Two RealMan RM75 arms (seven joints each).
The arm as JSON. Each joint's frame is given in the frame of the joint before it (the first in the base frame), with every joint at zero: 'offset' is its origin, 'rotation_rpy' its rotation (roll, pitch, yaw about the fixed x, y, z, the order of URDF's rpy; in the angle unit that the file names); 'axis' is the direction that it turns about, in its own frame. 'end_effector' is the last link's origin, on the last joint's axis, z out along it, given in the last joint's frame.
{
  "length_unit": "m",
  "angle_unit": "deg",
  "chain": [
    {
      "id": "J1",
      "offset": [
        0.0,
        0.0,
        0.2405
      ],
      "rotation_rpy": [
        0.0,
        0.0,
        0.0
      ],
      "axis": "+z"
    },
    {
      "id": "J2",
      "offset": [
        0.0,
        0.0,
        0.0
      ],
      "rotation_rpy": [
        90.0,
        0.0,
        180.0
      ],
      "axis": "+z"
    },
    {
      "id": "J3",
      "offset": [
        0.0,
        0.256,
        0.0
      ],
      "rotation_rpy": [
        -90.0,
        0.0,
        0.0
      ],
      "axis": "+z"
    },
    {
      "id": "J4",
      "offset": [
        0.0,
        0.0,
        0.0
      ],
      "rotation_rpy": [
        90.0,
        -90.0,
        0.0
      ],
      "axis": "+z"
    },
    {
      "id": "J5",
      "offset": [
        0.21,
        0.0,
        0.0
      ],
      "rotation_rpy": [
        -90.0,
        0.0,
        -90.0
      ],
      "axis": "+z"
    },
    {
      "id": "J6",
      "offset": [
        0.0,
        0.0,
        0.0
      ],
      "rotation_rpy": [
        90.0,
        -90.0,
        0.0
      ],
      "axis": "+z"
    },
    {
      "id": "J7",
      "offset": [
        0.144,
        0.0,
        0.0
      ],
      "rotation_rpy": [
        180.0,
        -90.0,
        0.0
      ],
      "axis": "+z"
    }
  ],
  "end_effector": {
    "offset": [
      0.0,
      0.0,
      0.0
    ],
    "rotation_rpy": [
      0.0,
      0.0,
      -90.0
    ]
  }
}
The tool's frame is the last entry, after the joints.
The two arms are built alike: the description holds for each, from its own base.
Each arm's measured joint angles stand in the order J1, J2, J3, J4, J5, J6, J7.
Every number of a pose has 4 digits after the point.
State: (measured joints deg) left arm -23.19 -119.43 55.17 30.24 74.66 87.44 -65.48; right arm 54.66 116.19 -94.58 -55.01 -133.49 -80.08 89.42
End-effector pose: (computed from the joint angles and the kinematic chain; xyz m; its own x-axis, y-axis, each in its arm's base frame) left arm -0.2474 0.3189 0.0036 0.5459 0.1219 0.8289 0.5085 -0.8345 -0.2121; right arm 0.1111 0.3775 -0.0690 0.7808 0.4947 0.3815 0.4708 -0.8674 0.1612
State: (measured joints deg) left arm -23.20 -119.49 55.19 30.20 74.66 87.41 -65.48; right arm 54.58 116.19 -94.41 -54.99 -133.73 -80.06 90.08
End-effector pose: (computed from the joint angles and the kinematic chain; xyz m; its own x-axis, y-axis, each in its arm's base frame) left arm -0.2472 0.3188 0.0031 0.5451 0.1230 0.8293 0.5092 -0.8344 -0.2109; right arm 0.1120 0.3780 -0.0685 0.7864 0.4822 0.3861 0.4602 -0.8743 0.1545
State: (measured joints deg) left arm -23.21 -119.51 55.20 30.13 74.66 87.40 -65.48; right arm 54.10 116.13 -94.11 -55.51 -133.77 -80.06 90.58
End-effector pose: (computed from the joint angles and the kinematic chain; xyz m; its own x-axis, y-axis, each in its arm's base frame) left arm -0.2473 0.3187 0.0028 0.5445 0.1242 0.8295 0.5099 -0.8342 -0.2098; right arm 0.1129 0.3781 -0.0670 0.7939 0.4705 0.3851 0.4522 -0.8803 0.1434
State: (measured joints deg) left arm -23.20 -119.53 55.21 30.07 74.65 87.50 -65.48; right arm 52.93 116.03 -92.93 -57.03 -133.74 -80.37 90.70
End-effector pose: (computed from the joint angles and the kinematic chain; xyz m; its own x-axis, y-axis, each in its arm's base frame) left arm -0.2472 0.3183 0.0025 0.5433 0.1250 0.8302 0.5098 -0.8348 -0.2079; right arm 0.1135 0.3784 -0.0625 0.8069 0.4572 0.3740 0.4464 -0.8866 0.1207
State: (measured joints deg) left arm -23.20 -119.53 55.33 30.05 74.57 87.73 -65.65; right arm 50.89 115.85 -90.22 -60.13 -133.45 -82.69 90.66
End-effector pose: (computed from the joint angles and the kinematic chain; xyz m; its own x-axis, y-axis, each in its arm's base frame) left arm -0.2466 0.3178 0.0024 0.5404 0.1271 0.8318 0.5086 -0.8369 -0.2025; right arm 0.1142 0.3762 -0.0517 0.8304 0.4360 0.3468 0.4301 -0.8974 0.0983
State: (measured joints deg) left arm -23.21 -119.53 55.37 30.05 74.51 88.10 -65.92; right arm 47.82 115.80 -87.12 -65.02 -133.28 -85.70 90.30
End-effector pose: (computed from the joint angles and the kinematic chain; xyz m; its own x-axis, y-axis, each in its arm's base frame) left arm -0.2458 0.3172 0.0025 0.5358 0.1293 0.8344 0.5070 -0.8395 -0.1954; right arm 0.1156 0.3713 -0.0372 0.8498 0.4221 0.3157 0.4226 -0.9036 0.0704
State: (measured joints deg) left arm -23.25 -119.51 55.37 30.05 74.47 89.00 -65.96; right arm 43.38 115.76 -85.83 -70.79 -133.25 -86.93 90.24
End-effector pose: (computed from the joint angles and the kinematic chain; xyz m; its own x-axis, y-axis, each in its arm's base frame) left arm -0.2441 0.3159 0.0031 0.5310 0.1258 0.8380 0.4971 -0.8471 -0.1879; right arm 0.1225 0.3639 -0.0251 0.8608 0.4105 0.3010 0.4221 -0.9061 0.0289
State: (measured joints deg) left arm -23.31 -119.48 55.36 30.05 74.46 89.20 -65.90; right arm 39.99 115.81 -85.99 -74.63 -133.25 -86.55 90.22
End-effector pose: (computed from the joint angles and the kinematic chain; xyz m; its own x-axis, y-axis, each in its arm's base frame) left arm -0.2436 0.3158 0.0034 0.5309 0.1233 0.8384 0.4936 -0.8492 -0.1876; right arm 0.1284 0.3578 -0.0199 0.8641 0.4061 0.2974 0.4264 -0.9045 -0.0039
